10 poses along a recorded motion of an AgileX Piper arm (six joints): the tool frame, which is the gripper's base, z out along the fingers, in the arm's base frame.
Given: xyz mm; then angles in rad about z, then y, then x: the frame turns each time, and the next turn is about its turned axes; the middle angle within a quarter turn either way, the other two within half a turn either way.
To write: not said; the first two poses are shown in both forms.
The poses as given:
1: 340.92 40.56 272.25 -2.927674 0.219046 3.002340
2: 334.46 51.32 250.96 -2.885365 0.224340 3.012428
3: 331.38 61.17 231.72 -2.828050 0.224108 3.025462
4: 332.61 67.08 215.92 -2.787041 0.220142 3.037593
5: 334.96 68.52 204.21 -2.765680 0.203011 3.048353
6: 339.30 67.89 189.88 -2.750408 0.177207 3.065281
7: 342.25 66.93 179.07 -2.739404 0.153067 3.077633
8: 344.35 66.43 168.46 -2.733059 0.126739 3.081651
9: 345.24 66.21 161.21 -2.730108 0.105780 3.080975
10: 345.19 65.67 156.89 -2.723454 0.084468 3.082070
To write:
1: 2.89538 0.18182 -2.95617 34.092 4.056 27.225
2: 2.85393 0.18176 -2.95701 33.446 5.132 25.096
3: 2.79894 0.17513 -2.95951 33.138 6.117 23.172
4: 2.76063 0.16843 -2.96545 33.261 6.708 21.592
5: 2.74365 0.15314 -2.97867 33.496 6.852 20.421
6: 2.73428 0.13382 -3.00241 33.930 6.789 18.988
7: 2.72760 0.11525 -3.02214 34.225 6.693 17.907
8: 2.72438 0.09212 -3.03585 34.435 6.643 16.846
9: 2.72334 0.07242 -3.04350 34.524 6.621 16.121
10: 2.71859 0.05283 -3.05279 34.519 6.567 15.689
